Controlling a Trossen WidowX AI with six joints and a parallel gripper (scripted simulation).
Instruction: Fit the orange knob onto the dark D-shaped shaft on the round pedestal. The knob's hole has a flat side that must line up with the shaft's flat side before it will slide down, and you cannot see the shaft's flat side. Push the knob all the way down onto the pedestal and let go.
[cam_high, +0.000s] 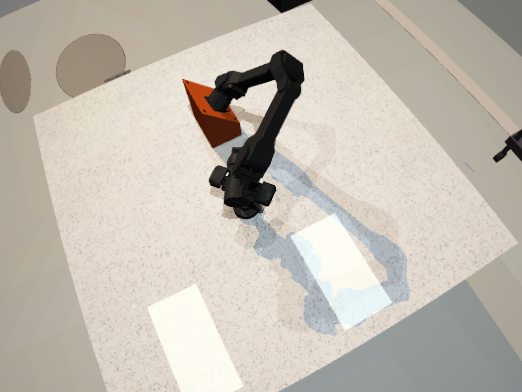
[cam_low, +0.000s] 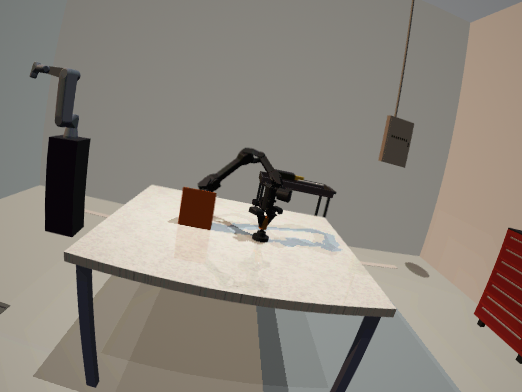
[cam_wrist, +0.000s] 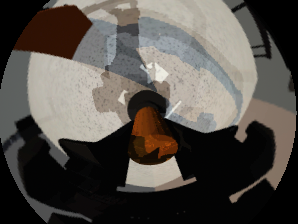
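Right now my gripper tip is 2 cm below the orange knob. Also, from my gripper tip: dark round pedestal 4 cm below.
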